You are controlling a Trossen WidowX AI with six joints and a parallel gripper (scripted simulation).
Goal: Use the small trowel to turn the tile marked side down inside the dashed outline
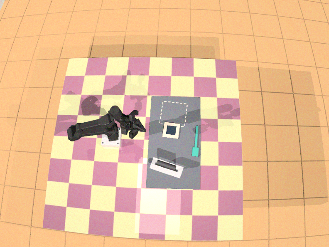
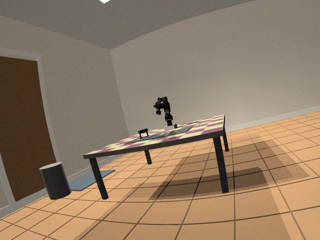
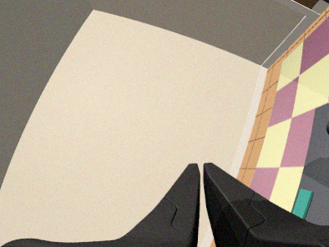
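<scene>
The trowel lies 7 cm ahead of my gripper tip, 14 cm to the right of it and 26 cm below it. Also, from my gripper tip: square tile: 16 cm ahead, 9 cm to the left, 30 cm below; then grey mat: 17 cm ahead, 2 cm to the left, 32 cm below; then teal long-handled tool: 30 cm ahead, 3 cm to the right, 30 cm below.
</scene>
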